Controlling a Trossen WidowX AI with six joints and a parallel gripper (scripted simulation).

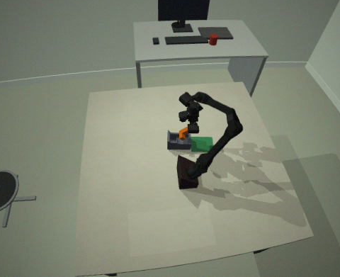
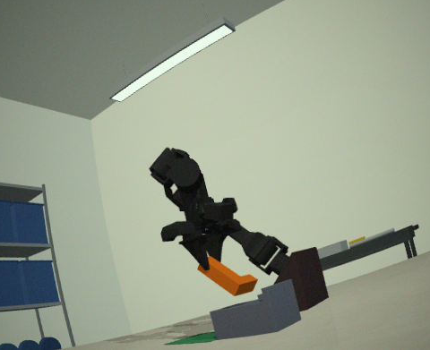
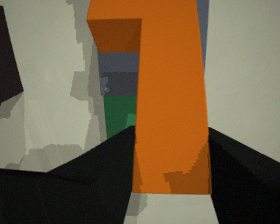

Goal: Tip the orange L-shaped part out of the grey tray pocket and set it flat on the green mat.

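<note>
Right now the green mat is 30 mm behind my gripper tip, 80 mm to the right of it and 170 mm below it. The rest, counted from my gripper tip: orange L-shaped part 10 mm behind, 30 mm to the left, 30 mm below.
</note>
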